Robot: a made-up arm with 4 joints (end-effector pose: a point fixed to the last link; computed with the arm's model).
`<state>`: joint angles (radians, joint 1 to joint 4).
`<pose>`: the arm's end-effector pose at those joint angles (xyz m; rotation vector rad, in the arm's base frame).
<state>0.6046 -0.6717 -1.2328 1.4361</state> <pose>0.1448 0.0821 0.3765 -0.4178 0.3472 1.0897</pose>
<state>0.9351 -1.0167 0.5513 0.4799</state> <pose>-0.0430 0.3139 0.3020 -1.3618 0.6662 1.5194</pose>
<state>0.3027 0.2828 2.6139 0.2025</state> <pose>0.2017 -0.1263 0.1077 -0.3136 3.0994 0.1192</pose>
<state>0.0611 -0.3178 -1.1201 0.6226</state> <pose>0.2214 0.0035 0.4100 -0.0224 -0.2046 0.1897</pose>
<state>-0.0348 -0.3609 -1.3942 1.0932</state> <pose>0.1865 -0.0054 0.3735 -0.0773 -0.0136 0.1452</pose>
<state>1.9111 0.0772 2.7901 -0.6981</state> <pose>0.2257 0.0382 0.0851 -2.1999 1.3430 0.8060</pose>
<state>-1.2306 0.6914 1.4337 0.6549</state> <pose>-0.1131 -0.1613 0.1778 1.9506 1.6957 -0.8275</pose>
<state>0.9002 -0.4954 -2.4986 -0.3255</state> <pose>0.1341 -0.0482 0.2416 1.7914 -1.8264 0.3893</pose>
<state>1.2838 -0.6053 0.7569 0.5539</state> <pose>0.0328 0.2790 0.2712 -1.5844 0.8624 1.3426</pose>
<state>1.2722 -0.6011 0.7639 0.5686</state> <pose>0.0381 0.2800 0.2704 -1.5939 0.8856 1.3205</pose>
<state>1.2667 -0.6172 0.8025 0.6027</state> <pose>0.0330 0.2791 0.2651 -1.6655 0.9194 1.2897</pose>
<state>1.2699 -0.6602 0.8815 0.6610</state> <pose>0.0140 0.2747 0.2544 -1.8183 0.9600 1.2401</pose>
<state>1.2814 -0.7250 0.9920 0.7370</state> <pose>-0.0154 0.2649 0.2401 -2.0361 0.9910 1.1588</pose>
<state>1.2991 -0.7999 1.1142 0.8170</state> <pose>-0.0487 0.2491 0.2252 -2.2771 0.9946 1.0421</pose>
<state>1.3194 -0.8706 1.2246 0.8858</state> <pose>-0.0788 0.2300 0.2126 -2.4904 0.9673 0.9096</pose>
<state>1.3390 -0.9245 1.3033 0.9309</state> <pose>-0.1010 0.2126 0.2040 -2.6378 0.9225 0.8013</pose>
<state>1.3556 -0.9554 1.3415 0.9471</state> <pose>-0.1143 0.2007 0.1998 -2.7096 0.8794 0.7513</pose>
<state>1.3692 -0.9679 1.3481 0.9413</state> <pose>-0.1214 0.1944 0.1988 -2.7267 0.8459 0.7555</pose>
